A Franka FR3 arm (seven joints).
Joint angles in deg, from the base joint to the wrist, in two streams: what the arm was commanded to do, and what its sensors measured. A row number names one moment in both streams.
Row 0, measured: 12.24, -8.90, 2.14, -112.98, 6.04, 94.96, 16.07
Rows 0 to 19, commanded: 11.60, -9.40, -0.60, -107.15, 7.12, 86.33, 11.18; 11.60, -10.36, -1.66, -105.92, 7.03, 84.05, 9.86; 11.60, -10.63, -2.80, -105.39, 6.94, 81.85, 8.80; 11.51, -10.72, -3.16, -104.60, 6.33, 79.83, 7.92; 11.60, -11.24, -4.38, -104.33, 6.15, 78.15, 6.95; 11.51, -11.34, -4.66, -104.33, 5.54, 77.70, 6.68; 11.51, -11.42, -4.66, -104.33, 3.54, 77.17, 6.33; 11.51, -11.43, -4.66, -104.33, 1.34, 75.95, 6.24; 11.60, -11.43, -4.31, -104.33, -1.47, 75.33, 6.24; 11.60, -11.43, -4.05, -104.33, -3.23, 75.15, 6.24; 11.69, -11.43, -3.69, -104.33, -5.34, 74.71, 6.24; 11.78, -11.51, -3.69, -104.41, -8.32, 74.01, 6.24; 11.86, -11.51, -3.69, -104.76, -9.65, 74.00, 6.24; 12.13, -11.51, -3.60, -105.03, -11.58, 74.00, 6.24; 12.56, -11.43, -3.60, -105.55, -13.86, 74.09, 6.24; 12.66, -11.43, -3.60, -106.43, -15.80, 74.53, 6.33; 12.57, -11.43, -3.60, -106.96, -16.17, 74.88, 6.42; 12.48, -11.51, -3.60, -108.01, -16.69, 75.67, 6.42; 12.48, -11.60, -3.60, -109.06, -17.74, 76.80, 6.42; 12.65, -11.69, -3.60, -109.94, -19.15, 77.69, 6.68
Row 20, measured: 12.35, -11.09, -3.85, -106.91, -15.68, 75.37, 6.84
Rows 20 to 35, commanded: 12.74, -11.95, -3.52, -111.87, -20.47, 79.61, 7.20; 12.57, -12.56, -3.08, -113.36, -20.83, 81.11, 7.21; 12.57, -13.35, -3.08, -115.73, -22.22, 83.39, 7.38; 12.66, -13.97, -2.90, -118.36, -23.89, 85.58, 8.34; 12.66, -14.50, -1.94, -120.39, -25.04, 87.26, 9.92; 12.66, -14.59, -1.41, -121.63, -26.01, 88.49, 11.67; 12.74, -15.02, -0.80, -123.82, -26.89, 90.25, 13.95; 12.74, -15.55, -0.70, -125.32, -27.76, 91.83, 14.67; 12.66, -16.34, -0.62, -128.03, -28.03, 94.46, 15.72; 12.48, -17.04, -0.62, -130.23, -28.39, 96.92, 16.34; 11.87, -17.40, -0.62, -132.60, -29.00, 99.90, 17.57; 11.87, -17.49, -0.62, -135.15, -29.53, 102.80, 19.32; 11.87, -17.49, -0.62, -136.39, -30.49, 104.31, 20.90; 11.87, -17.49, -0.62, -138.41, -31.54, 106.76, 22.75; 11.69, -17.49, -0.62, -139.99, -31.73, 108.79, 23.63; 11.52, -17.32, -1.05, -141.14, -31.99, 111.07, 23.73
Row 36, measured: 12.30, -15.14, -0.95, -136.40, -30.33, 105.77, 21.81
